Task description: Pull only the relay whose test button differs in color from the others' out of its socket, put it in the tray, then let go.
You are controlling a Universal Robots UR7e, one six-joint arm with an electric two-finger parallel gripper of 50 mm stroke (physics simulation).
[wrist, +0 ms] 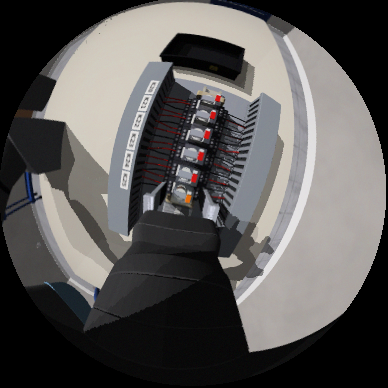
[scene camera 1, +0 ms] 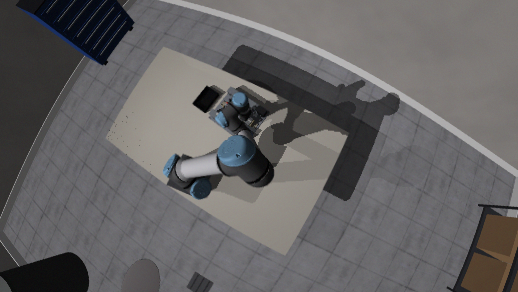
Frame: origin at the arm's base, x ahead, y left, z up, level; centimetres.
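Seen in the pictures: gripper, fingertip midpoint: [wrist: 182, 191].
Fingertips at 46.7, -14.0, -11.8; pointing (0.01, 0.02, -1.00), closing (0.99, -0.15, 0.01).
Offsets run from my fingertips to a thing's top centre, as dx, dy, dz. "spot": to the spot under its first point. Level surfaces: height alone.
The relay with the orange test button {-0.1, +0.0, +2.3} [wrist: 183, 192] sits at the near end of the relay row in the wrist view, by the K25 label. The other relays {+1.4, +5.4, +2.3} [wrist: 192, 154] in the row have red buttons. My gripper [wrist: 182, 191] is open, with one finger on each side of the row's near end, around or above the orange-button relay; its exact height is unclear. In the scene view the gripper is hidden under the arm's wrist. The black tray {spot: +4.2, +30.2, -4.3} [scene camera 1: 207, 99] [wrist: 202, 52] lies beyond the far end of the row and looks empty.
Two grey slotted wire ducts {-8.0, +7.3, +1.6} [wrist: 137, 150] {+10.5, +2.4, +1.6} [wrist: 257, 155] stand along both sides of the row, the left one labelled K20 to K25. Red wires {spot: -4.1, +9.7, -4.4} [wrist: 161, 132] run between duct and sockets. The assembly rests on the beige table {dz -4.6} [scene camera 1: 150, 95].
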